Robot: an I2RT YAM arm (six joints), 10 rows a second.
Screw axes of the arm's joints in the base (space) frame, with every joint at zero. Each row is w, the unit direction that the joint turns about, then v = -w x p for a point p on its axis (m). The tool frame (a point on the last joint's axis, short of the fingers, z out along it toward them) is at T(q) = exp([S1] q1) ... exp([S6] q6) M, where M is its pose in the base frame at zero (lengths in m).
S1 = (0, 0, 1, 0.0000, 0.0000, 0.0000)
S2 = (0, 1, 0, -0.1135, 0.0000, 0.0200)
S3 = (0, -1, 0, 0.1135, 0.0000, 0.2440)
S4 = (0, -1, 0, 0.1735, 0.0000, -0.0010)
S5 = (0, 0, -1, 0.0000, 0.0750, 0.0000)
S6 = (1, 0, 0, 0.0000, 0.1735, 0.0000)
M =
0 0 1 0.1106
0 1 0 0.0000
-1 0 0 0.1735
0 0 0 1
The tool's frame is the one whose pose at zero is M.
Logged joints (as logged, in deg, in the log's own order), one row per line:
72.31 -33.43 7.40 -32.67 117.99 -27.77
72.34 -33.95 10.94 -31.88 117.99 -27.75
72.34 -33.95 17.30 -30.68 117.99 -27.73
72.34 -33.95 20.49 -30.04 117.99 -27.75
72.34 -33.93 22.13 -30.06 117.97 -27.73
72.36 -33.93 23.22 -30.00 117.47 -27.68
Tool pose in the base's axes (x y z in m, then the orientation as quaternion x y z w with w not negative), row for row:
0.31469 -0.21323 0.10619 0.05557 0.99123 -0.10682 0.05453
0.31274 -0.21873 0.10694 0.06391 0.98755 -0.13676 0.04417
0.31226 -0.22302 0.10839 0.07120 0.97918 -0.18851 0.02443
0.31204 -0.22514 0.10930 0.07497 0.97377 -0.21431 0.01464
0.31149 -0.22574 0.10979 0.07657 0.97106 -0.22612 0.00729
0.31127 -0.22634 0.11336 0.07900 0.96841 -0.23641 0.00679
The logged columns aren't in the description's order. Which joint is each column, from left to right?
Columns, left to right: q3, q1, q5, q4, q2, q6.
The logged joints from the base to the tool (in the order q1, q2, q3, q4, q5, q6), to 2 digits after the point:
-33.43 117.99 72.31 -32.67 7.40 -27.77
-33.95 117.99 72.34 -31.88 10.94 -27.75
-33.95 117.99 72.34 -30.68 17.30 -27.73
-33.95 117.99 72.34 -30.04 20.49 -27.75
-33.93 117.97 72.34 -30.06 22.13 -27.73
-33.93 117.47 72.36 -30.00 23.22 -27.68

